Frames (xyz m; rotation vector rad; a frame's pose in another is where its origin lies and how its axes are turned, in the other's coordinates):
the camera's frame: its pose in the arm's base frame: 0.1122 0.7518 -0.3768 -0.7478 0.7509 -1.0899
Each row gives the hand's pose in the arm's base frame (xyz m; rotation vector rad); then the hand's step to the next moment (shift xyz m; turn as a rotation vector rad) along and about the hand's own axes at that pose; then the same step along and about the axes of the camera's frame.
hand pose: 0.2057 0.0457 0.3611 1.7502 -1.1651 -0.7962
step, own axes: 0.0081 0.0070 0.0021 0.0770 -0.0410 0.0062
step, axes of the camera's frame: 0.0078 -0.0076 0.0000 0.0799 0.0355 -0.0020
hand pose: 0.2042 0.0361 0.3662 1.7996 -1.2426 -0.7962
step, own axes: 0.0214 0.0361 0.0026 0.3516 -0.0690 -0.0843
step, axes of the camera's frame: 0.0190 -0.0375 0.0017 0.3471 0.0527 0.1105
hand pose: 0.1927 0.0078 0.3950 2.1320 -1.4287 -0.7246
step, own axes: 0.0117 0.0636 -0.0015 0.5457 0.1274 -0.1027
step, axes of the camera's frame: 0.0139 -0.0612 -0.0158 0.5476 -0.1356 0.0797
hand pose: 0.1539 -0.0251 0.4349 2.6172 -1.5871 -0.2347
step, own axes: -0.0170 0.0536 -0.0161 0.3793 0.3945 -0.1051
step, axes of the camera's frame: -0.0090 -0.0487 -0.0311 0.4299 -0.3246 -0.1427
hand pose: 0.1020 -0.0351 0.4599 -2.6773 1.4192 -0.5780
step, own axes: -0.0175 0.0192 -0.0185 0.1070 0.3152 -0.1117
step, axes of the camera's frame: -0.0149 -0.0196 -0.0203 0.1648 -0.2394 -0.1970
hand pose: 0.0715 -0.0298 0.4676 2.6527 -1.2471 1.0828
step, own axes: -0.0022 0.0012 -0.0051 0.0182 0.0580 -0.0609
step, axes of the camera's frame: -0.0037 -0.0036 -0.0024 0.0068 -0.0768 -0.0382
